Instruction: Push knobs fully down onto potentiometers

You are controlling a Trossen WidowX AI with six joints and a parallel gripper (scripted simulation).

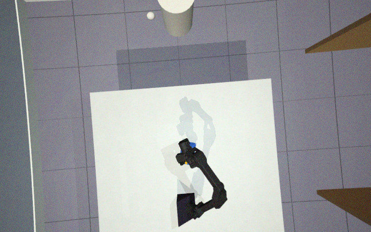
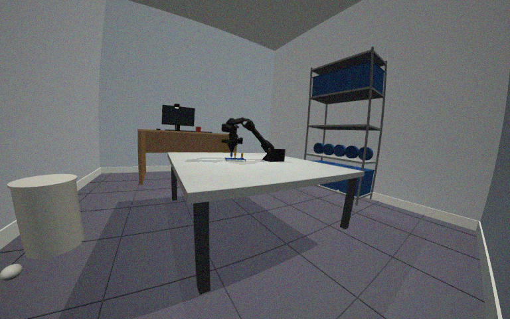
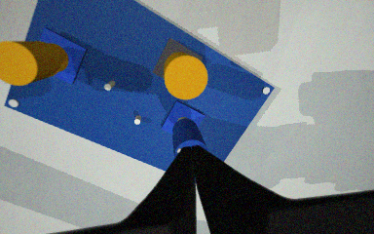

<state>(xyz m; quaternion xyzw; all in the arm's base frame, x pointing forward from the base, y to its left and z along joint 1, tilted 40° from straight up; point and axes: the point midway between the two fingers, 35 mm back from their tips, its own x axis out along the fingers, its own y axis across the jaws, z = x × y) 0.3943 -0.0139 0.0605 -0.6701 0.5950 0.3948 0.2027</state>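
My gripper tip is now 1 cm above the blue knob. Round my gripper tip: orange knob (8 cm behind, 3 cm to the left, 2 cm below).
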